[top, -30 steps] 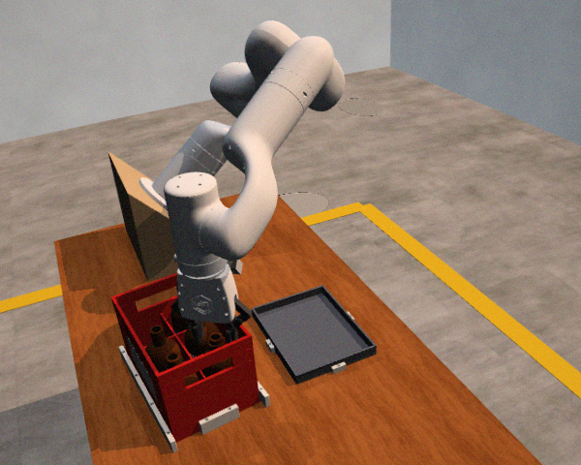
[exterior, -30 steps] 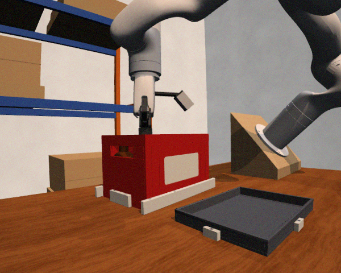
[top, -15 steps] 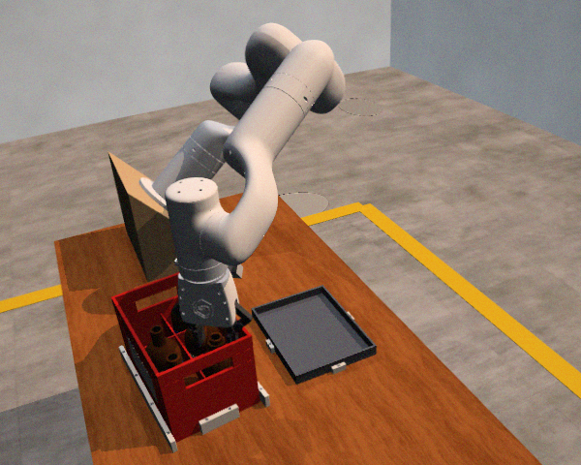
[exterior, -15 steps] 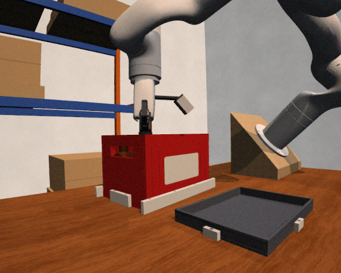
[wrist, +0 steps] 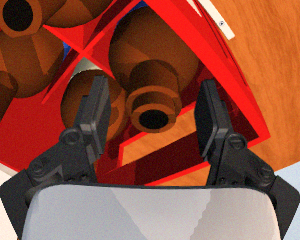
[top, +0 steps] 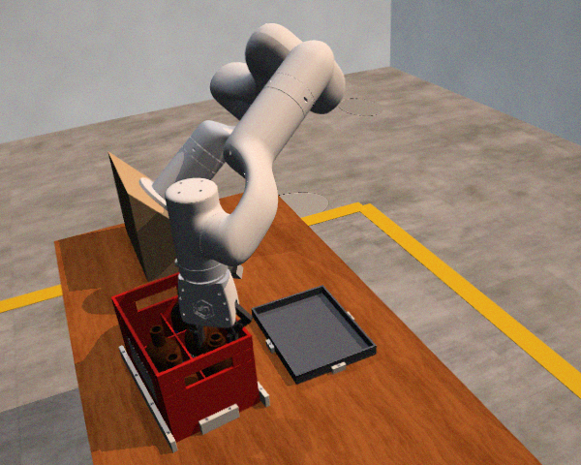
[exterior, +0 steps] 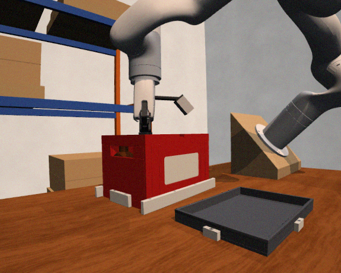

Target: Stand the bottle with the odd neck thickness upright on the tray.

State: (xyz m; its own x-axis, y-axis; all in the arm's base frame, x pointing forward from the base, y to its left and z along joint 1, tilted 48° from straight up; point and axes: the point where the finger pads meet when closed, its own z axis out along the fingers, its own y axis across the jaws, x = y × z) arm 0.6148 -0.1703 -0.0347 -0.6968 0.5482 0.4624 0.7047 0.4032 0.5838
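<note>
The brown bottle lies 90 mm to the right of my hand and 70 mm below it. From my hand the other things lie so: red crate: 90 mm behind, 70 mm below, 40 mm to the right; then dark grey tray: 250 mm to the left, 150 mm below, 60 mm behind.
</note>
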